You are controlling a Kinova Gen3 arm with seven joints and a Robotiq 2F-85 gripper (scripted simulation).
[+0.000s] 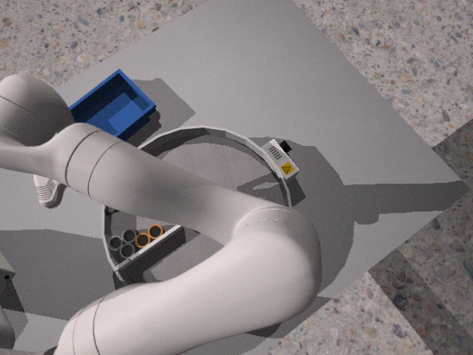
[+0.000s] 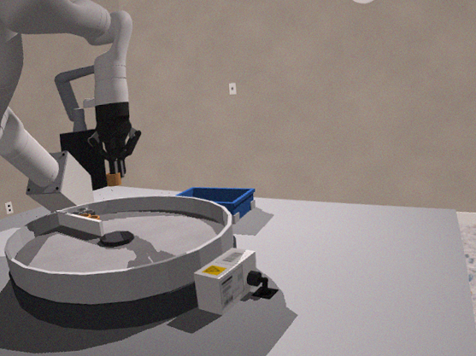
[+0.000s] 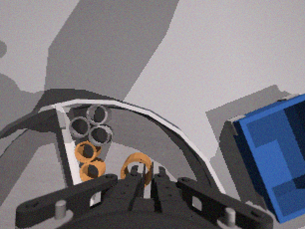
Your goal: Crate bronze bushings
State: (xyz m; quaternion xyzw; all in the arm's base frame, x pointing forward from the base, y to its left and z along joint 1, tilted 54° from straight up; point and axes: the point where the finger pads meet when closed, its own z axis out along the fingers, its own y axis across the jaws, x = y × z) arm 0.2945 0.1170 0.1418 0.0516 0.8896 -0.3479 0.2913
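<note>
The blue crate is 24 cm to the left of my hand, 14 cm below it and 8 cm ahead of it. Also, from my hand: round turning table (12 cm to the right, 11 cm below, 10 cm ahead).
</note>
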